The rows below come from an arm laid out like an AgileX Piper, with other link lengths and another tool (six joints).
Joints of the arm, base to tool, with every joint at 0 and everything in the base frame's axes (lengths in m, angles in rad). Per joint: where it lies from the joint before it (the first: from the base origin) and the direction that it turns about. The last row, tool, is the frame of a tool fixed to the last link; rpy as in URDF.
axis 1: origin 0.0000 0.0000 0.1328 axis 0 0 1
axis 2: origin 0.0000 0.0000 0.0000 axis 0 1 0
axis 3: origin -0.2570 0.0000 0.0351 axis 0 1 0
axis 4: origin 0.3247 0.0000 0.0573 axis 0.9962 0 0.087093
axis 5: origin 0.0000 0.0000 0.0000 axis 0 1 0
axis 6: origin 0.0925 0.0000 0.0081 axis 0.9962 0 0.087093
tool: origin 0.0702 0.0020 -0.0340 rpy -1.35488 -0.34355 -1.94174
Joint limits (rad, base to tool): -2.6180..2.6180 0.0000..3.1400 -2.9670..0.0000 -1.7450..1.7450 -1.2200..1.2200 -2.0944..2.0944
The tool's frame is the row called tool.
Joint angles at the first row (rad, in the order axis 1, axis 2, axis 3, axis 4, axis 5, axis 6):
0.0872, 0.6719, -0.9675, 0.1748, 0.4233, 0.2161
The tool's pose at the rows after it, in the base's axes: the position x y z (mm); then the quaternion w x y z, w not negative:
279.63 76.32 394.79 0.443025 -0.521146 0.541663 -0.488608
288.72 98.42 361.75 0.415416 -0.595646 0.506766 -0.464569
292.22 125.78 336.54 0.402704 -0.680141 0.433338 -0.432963
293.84 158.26 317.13 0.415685 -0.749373 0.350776 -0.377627
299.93 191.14 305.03 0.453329 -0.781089 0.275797 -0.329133
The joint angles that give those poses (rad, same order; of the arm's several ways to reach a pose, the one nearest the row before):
0.1550, 0.7235, -0.9290, 0.2256, 0.4361, 0.1893
0.2169, 0.7990, -0.9218, 0.2763, 0.4840, 0.0566
0.2680, 0.8901, -0.9455, 0.4317, 0.5639, -0.2105
0.3051, 1.0028, -0.9899, 0.6441, 0.6688, -0.4967
0.3351, 1.1207, -1.0363, 0.8634, 0.7397, -0.7623

